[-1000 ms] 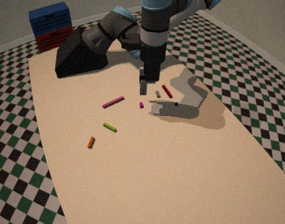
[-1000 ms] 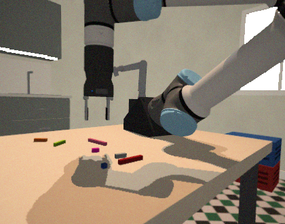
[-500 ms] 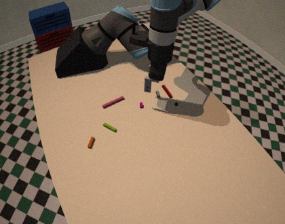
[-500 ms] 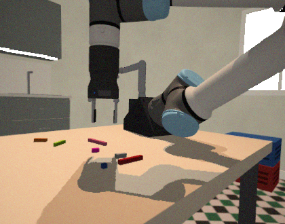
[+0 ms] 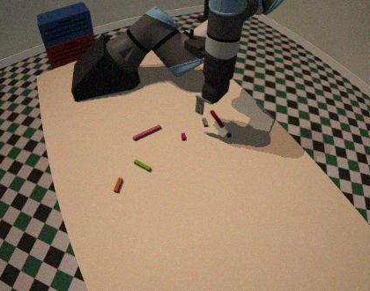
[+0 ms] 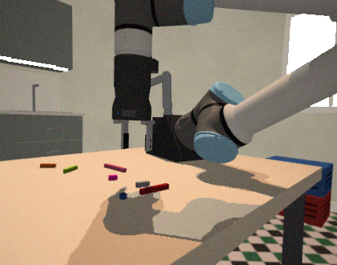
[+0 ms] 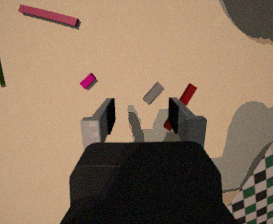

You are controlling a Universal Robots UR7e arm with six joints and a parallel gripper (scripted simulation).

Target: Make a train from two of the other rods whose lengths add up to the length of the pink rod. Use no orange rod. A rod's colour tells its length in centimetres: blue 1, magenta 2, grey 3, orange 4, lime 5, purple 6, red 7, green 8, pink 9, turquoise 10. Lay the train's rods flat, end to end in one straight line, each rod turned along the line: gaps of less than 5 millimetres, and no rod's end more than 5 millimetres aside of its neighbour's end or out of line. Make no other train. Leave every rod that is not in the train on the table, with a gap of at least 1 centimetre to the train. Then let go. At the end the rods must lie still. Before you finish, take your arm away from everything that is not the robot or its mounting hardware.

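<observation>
Right now the red rod is 60 mm to the left of my hand and 90 mm below it. The rest, counted from my hand: magenta rod (10 mm ahead, 70 mm to the right, 90 mm below); grey rod (10 mm behind, 10 mm to the left, 90 mm below); blue rod (70 mm ahead, 50 mm to the left, 90 mm below).
</observation>
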